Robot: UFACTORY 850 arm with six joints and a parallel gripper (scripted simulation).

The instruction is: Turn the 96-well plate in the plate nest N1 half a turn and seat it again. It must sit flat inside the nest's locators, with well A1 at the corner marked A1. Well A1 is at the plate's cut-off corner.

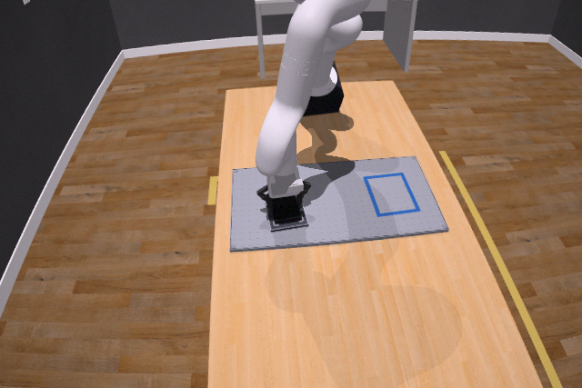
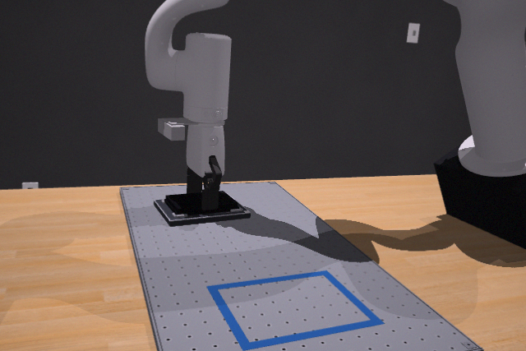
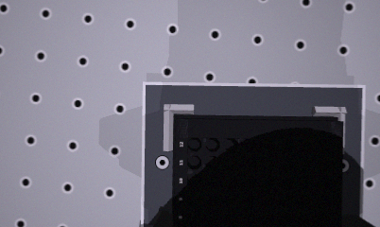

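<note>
Now: hand 1 cm above the black 96-well plate. From my hand the other things lie so: plate nest N1: 3 cm below.
</note>
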